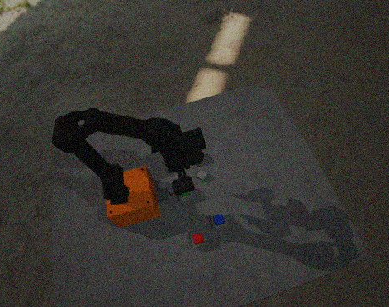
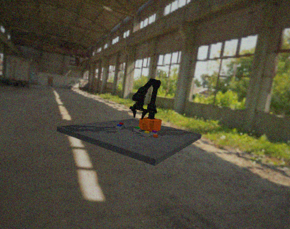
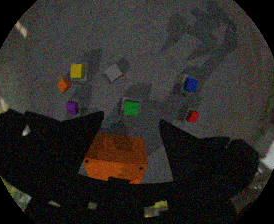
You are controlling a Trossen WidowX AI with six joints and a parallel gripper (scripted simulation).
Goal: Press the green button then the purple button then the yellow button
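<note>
Now: the green button 1 cm behind my gripper tip and 9 cm below it. From my gripper tip the other things lie so: yellow button (4 cm ahead, 15 cm to the left, 9 cm below); grey block (6 cm ahead, 6 cm to the left, 11 cm below); blue button (9 cm ahead, 13 cm to the right, 9 cm below).
</note>
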